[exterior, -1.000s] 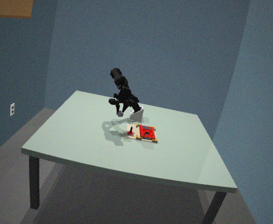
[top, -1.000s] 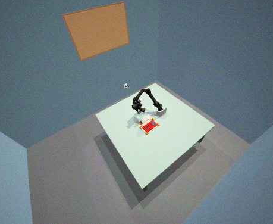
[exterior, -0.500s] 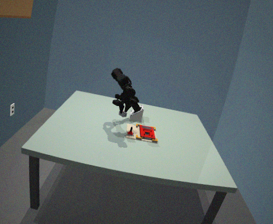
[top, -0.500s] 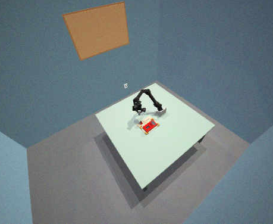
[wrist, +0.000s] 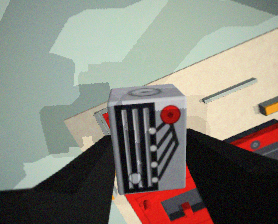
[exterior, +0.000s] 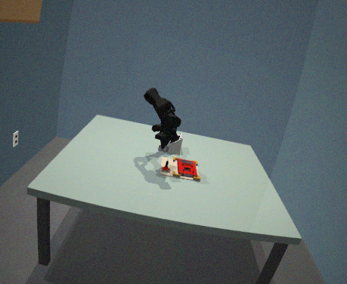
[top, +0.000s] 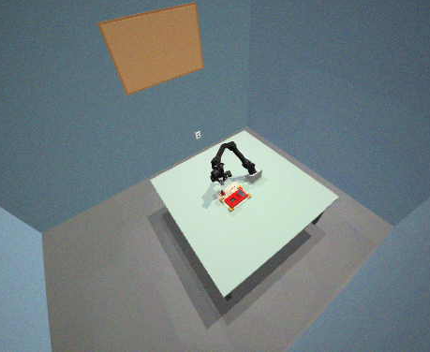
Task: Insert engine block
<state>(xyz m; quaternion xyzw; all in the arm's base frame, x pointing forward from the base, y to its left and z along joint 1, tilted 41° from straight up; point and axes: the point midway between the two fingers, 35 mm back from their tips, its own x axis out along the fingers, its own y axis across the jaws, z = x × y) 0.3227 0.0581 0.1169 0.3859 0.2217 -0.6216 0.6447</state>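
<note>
Right now my gripper tip is 13 cm to the right of the pale base plate, 11 cm above it and 5 cm past it. Round my gripper tip: grey holder 9 cm below, 4 cm to the left, 2 cm ahead; grey engine block 1 cm below.
</note>
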